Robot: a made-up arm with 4 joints.
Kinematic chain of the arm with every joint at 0, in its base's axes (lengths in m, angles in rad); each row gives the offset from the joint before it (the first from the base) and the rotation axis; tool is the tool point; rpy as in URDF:
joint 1: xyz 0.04 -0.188 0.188 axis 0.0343 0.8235 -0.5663
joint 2: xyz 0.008 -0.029 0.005 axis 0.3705 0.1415 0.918
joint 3: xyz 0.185 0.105 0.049 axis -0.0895 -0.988 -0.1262
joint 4: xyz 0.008 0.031 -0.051 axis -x
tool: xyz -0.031 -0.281 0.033 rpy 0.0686 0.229 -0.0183
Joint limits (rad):
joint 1: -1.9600..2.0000
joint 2: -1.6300..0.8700
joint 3: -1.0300..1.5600
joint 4: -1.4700..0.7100
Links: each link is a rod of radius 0.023 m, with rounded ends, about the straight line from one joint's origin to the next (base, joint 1, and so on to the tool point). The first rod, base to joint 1, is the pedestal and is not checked.
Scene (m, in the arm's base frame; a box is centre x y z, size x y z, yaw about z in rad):
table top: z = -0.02
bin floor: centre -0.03 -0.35 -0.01 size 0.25 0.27 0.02 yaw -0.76
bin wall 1: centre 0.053 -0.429 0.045 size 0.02 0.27 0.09 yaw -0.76
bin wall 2: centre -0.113 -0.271 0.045 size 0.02 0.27 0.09 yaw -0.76
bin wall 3: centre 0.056 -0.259 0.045 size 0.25 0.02 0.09 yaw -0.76
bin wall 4: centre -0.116 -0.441 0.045 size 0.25 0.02 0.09 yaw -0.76
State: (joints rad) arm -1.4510 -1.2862 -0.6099 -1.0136
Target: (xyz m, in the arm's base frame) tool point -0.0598 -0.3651 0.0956
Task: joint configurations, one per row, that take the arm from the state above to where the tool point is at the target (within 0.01 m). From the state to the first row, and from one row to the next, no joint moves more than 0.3 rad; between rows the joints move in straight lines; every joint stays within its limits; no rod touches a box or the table.
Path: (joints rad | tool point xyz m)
1: -1.2518 -1.3550 -0.6462 -0.7153 | 0.1392 -0.3337 0.1517
2: -1.0526 -1.4237 -0.6824 -0.4171 | 0.0488 -0.3819 0.1779
3: -0.8534 -1.4925 -0.7187 -0.1188 | -0.0255 -0.4001 0.2427
4: -0.6542 -1.5612 -0.7550 0.1794 | -0.0610 -0.3971 0.3320
5: -0.4550 -1.6300 -0.7913 0.4777 | -0.0470 -0.3867 0.4248
6: -0.3413 -1.6300 -0.7128 0.1976 | -0.0687 -0.3705 0.3601
7: -0.2277 -1.6300 -0.6344 -0.0825 | -0.0796 -0.3560 0.2924
8: -0.1140 -1.6300 -0.5560 -0.3626 | -0.0805 -0.3483 0.2240
9: -0.0004 -1.6300 -0.4776 -0.6427 | -0.0732 -0.3509 0.1574
10: 0.1133 -1.6300 -0.3992 -0.9228 | -0.0598 -0.3651 0.0956

